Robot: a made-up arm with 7 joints.
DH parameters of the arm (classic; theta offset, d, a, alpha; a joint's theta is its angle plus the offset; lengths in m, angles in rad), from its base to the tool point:
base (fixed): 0 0.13 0 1.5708
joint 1: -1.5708 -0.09 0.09 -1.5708
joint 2: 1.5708 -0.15 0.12 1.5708
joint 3: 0 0.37 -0.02 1.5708
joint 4: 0 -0.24 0.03 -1.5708
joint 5: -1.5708 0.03 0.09 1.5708
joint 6: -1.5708 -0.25 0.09 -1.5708
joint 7: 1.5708 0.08 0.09 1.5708
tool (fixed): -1.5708 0.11 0 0
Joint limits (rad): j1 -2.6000..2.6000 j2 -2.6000..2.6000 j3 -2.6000..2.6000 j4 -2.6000..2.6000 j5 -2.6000..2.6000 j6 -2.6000..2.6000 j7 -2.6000..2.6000
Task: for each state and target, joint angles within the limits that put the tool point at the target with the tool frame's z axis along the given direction. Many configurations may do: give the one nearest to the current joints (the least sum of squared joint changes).
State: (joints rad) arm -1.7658 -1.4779 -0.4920 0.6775 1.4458 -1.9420 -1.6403
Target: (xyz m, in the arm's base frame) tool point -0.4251 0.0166 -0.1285 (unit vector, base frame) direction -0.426 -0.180 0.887
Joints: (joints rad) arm -1.3907 -0.7988 -0.4183 0.7129 1.8058 -1.7339 -1.9072
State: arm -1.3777 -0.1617 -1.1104 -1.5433 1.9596 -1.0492 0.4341
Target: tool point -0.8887 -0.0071 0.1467 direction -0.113 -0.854 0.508
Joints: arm -1.6735 -0.6862 -0.9631 -1.8277 2.4613 -1.4854 0.0552
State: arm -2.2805 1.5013 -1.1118 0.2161 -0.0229 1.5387 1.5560
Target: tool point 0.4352 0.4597 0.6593 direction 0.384 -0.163 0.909
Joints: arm -1.6350 1.7103 -1.5865 -0.1015 0.5168 1.4255 1.4196
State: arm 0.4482 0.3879 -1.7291 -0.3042 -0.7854 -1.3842 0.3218
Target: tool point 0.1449 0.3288 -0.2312 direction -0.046 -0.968 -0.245
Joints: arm 0.3830 0.6372 -1.7584 -0.7486 -1.9151 -1.4477 0.6998
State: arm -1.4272 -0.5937 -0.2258 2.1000 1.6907 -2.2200 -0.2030
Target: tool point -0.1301 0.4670 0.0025 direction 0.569 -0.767 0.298
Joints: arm -1.5381 0.0697 -0.6843 2.1155 2.3572 -2.3116 -0.2383
